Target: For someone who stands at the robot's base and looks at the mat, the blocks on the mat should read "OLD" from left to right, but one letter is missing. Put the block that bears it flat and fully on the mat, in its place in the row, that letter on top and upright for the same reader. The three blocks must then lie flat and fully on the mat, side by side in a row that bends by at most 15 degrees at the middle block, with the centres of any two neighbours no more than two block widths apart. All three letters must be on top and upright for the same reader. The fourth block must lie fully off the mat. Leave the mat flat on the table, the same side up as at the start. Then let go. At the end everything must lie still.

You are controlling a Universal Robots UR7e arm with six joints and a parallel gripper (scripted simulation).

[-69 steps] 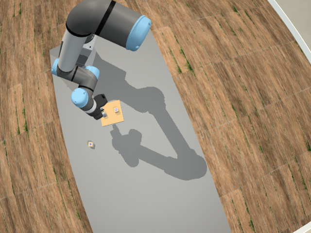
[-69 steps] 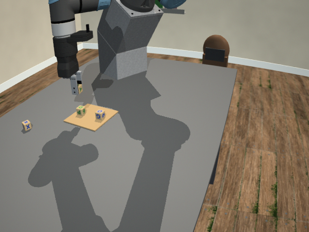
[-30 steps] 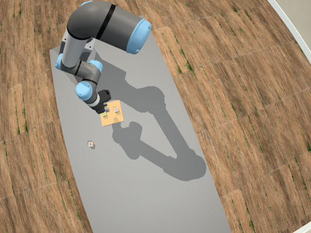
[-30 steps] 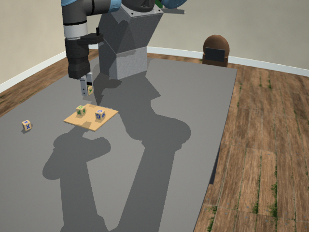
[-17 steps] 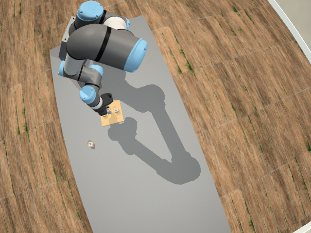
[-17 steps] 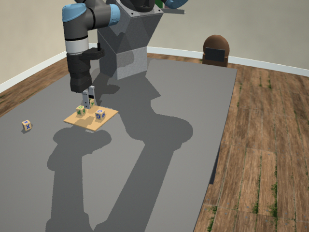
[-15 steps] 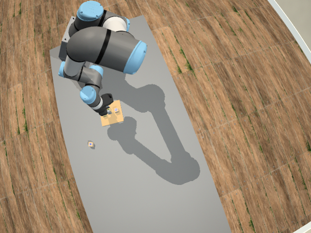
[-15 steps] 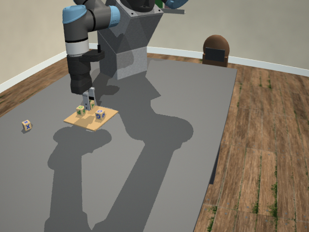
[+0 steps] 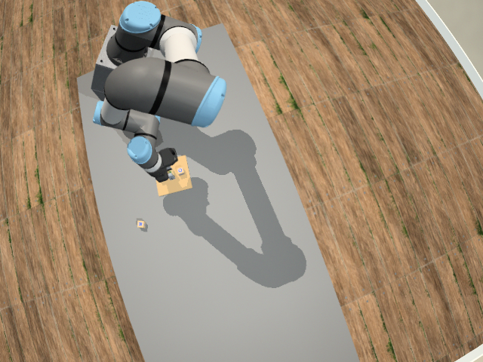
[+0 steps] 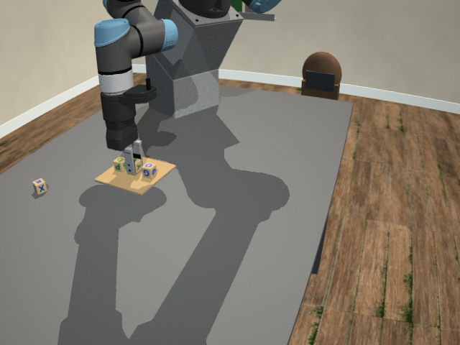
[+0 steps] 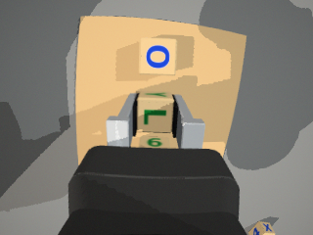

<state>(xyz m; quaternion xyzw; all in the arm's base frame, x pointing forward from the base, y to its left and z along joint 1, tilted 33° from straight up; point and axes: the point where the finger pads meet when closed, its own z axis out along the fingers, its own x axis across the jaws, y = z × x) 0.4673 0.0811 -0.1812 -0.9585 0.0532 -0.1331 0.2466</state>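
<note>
My hand is 30 mm above the tan mat. The rest, counted from my hand: O block (40 mm to the left, 10 mm below).
</note>
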